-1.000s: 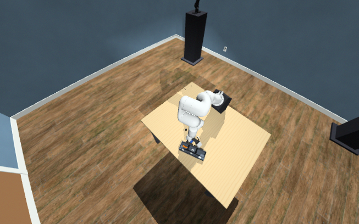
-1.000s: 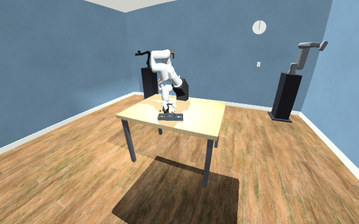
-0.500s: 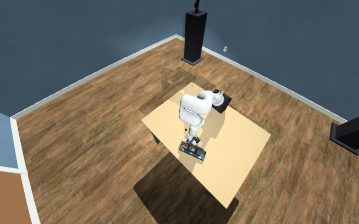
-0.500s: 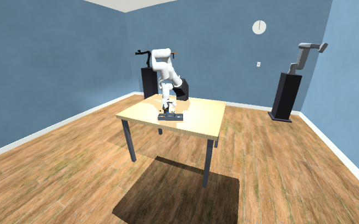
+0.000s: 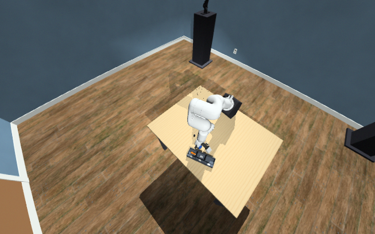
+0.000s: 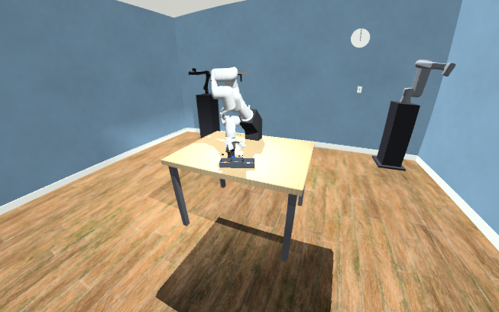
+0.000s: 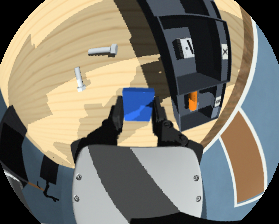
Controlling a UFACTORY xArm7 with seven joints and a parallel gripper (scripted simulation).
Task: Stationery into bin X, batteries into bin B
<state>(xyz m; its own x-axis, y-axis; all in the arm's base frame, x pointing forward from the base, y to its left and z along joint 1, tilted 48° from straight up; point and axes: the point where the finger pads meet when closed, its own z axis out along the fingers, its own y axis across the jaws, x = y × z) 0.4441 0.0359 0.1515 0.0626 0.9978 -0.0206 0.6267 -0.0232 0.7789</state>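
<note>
Now: the blue block 2 cm below my hand. The rest, counted from my hand: dark double bin: 7 cm ahead, 8 cm to the left, 2 cm below; then pencil sharpener: 6 cm ahead, 8 cm to the left, 2 cm below; then orange battery: 9 cm ahead, 3 cm below.
</note>
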